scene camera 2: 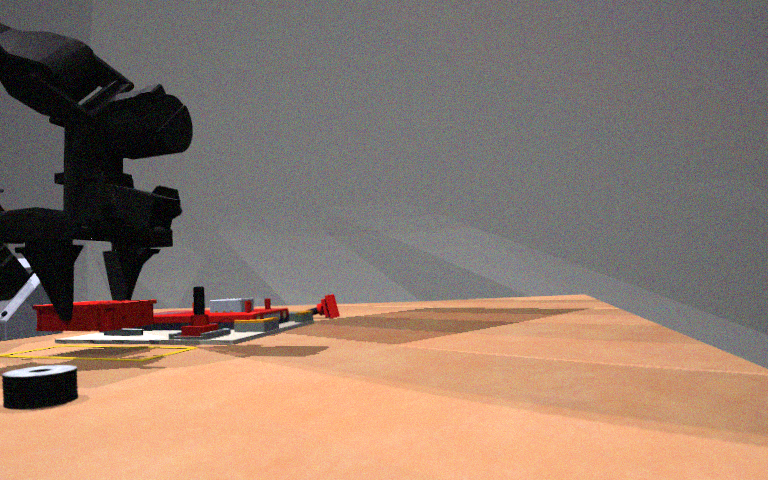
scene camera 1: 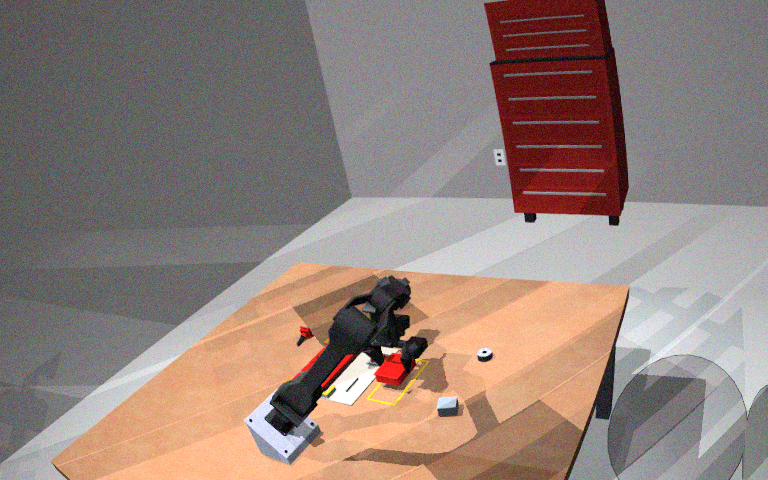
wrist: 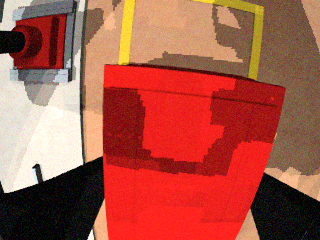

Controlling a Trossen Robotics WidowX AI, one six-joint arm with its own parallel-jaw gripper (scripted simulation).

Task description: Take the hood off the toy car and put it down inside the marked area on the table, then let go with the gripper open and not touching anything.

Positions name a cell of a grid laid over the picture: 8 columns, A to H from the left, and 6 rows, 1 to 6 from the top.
My gripper shows in scene camera 2 (A4), in scene camera 1 (E5) and in the wrist view (E5). A hood shows in scene camera 2 (A4), in scene camera 1 (E5) and in the wrist view (E4).
